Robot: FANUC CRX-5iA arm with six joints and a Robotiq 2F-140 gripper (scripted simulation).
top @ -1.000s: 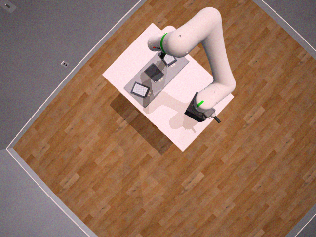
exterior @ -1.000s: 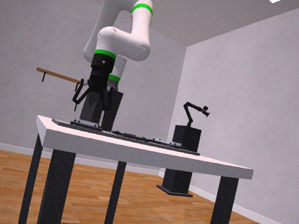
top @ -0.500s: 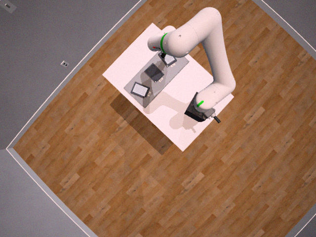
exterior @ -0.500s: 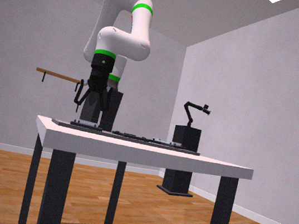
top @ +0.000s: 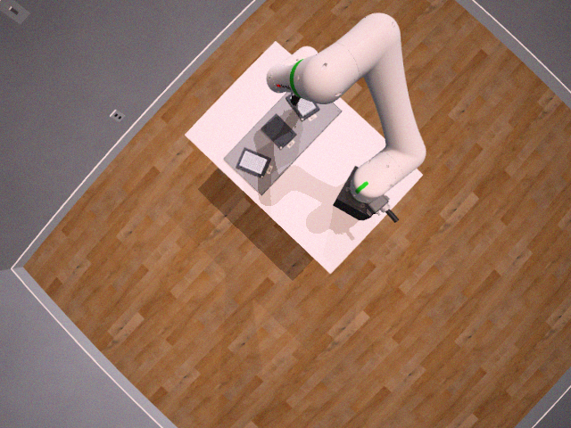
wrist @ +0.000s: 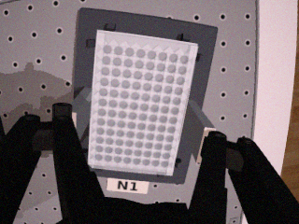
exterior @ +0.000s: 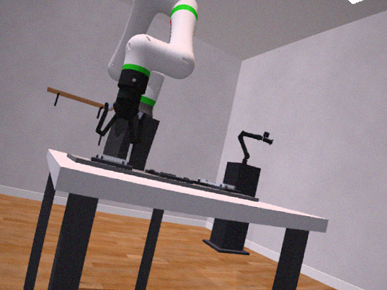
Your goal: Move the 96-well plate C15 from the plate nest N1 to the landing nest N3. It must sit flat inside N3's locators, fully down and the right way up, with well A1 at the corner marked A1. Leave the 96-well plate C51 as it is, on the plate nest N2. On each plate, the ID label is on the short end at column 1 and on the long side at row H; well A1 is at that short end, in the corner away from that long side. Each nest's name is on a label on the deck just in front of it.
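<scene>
Right now the landing nest N3 is 4 cm behind my hand, 20 cm to the left of it and 4 cm below it. Round my hand: N3 label (13 cm behind, 20 cm to the left, 4 cm below); N1 label (10 cm behind, 1 cm to the left, 4 cm below).
</scene>
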